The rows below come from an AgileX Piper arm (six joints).
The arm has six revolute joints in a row. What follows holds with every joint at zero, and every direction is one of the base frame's. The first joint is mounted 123 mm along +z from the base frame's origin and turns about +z. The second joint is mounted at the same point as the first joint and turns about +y. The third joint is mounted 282.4 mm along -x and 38.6 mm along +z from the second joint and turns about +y. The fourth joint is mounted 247.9 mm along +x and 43.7 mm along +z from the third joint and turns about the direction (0.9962, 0, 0.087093). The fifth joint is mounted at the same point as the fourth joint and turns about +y. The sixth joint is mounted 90.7 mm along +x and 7.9 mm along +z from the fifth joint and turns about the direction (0.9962, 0, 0.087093). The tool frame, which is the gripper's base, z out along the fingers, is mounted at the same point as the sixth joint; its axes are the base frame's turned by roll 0, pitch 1.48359 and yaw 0 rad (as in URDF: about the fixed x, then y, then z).
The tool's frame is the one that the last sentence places.
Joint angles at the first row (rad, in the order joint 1, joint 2, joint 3, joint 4, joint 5, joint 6):
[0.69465 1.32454 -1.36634 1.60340 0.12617 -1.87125]
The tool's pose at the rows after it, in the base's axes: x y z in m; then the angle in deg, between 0 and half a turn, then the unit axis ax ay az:
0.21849 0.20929 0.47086 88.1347 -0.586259 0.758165 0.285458
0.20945 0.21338 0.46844 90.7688 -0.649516 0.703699 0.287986
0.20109 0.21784 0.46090 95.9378 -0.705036 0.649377 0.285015
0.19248 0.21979 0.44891 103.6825 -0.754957 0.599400 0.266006
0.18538 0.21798 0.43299 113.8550 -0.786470 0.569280 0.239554
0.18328 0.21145 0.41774 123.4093 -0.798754 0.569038 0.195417
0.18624 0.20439 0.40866 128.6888 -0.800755 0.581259 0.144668
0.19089 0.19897 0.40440 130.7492 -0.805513 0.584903 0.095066
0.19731 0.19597 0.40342 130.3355 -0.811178 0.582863 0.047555
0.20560 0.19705 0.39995 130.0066 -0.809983 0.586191 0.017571
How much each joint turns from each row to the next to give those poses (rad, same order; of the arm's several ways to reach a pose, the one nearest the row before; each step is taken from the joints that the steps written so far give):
[0.00000 -0.00190 -0.00002 -0.10129 0.10607 0.00884]
[0.00001 -0.00613 0.00005 -0.10861 0.10712 0.04256]
[-0.00001 -0.00066 -0.00005 -0.13724 0.12297 0.07101]
[-0.00001 -0.00157 0.00002 -0.17328 0.14098 0.08969]
[0.00002 0.00001 0.00001 -0.18720 0.15317 0.11091]
[-0.00002 0.00000 -0.00003 -0.19382 0.11850 0.12012]
[-0.00001 0.00000 0.00002 -0.15459 0.04886 0.08459]
[0.00002 -0.00001 0.00002 -0.11393 0.00668 0.03480]
[-0.00001 0.00220 -0.00002 -0.08594 -0.03216 0.00697]
[0.00001 0.01616 0.00044 -0.05681 -0.03838 0.01472]

